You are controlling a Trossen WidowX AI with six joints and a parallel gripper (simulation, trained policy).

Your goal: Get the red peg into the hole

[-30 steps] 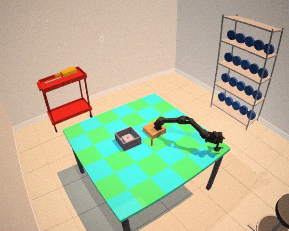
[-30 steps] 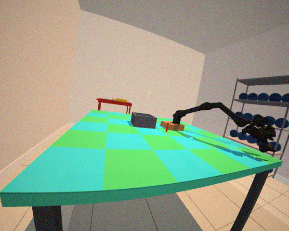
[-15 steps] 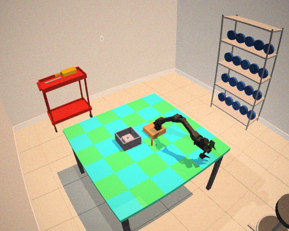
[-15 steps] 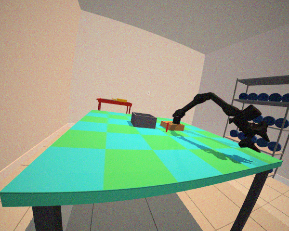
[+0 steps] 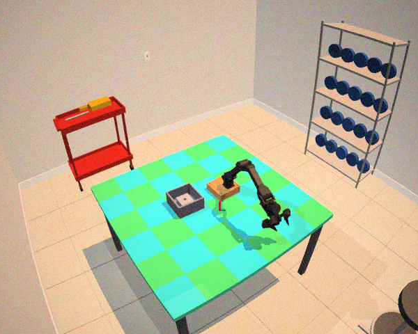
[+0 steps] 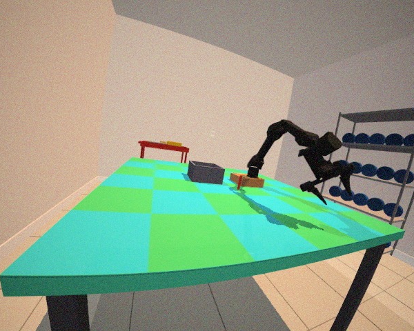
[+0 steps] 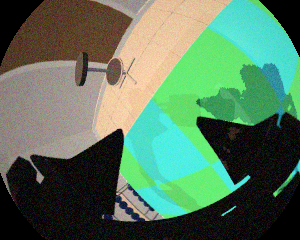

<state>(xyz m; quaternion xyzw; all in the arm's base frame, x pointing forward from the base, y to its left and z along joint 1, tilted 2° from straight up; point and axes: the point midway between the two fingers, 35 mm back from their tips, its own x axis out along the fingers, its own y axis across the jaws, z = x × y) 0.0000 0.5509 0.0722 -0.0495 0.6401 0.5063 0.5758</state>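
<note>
My gripper tip is now 17 cm short of the red peg, 44 cm to the left of it and 7 cm above it. From my gripper tip the other things lie so: pale plate: 34 cm ahead, 60 cm to the right, 7 cm below; then grey box: 34 cm ahead, 60 cm to the right, 9 cm below.
</note>
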